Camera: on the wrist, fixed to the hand. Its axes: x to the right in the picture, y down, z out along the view.
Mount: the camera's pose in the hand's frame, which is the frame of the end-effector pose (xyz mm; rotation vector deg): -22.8 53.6 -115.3 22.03 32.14 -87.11
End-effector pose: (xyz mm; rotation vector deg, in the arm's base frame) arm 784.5 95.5 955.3 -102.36 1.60 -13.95
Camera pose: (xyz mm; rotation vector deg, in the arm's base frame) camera 747.5 -24.3 924.1 -55.84 -53.24 -96.06
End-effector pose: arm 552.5 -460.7 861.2 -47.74 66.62 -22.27
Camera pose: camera 430.8 -453.7 818.5 -67.04 38.39 -121.44
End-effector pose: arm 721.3 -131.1 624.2 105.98 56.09 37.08
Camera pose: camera 640.5 -109.2 722.6 38.76 144.97 -2.06
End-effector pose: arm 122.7 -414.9 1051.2 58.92 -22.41 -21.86
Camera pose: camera 165.2 -293.3 1042.1 92.47 55.14 -77.09
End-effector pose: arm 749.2 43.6 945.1 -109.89 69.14 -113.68
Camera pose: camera 628.4 72.2 909.3 76.07 37.29 103.72
